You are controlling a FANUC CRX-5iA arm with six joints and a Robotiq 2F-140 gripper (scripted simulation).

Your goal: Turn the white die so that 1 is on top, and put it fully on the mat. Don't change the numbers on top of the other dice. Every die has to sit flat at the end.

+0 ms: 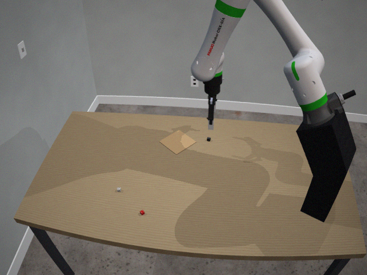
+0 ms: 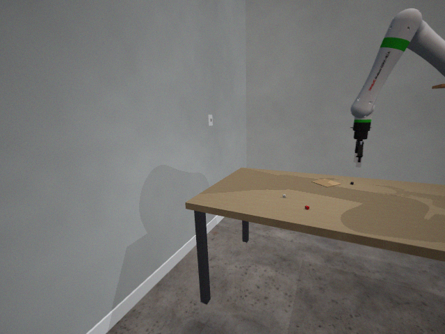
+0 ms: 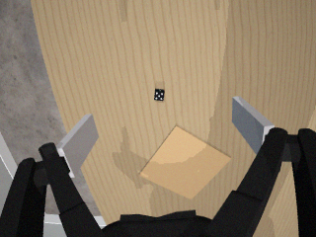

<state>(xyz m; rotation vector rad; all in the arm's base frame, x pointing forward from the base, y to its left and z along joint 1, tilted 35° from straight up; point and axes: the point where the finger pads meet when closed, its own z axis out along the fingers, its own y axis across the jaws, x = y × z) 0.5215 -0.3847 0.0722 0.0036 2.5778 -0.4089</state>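
My hand is 10 mm short of the black die, 10 mm to the left of it and 140 mm above it. From my hand the other things lie so: tan mat (180 mm ahead, 10 mm to the left, 150 mm below); then white die (440 mm ahead, 360 mm to the left, 140 mm below); then red die (310 mm ahead, 490 mm to the left, 140 mm below).
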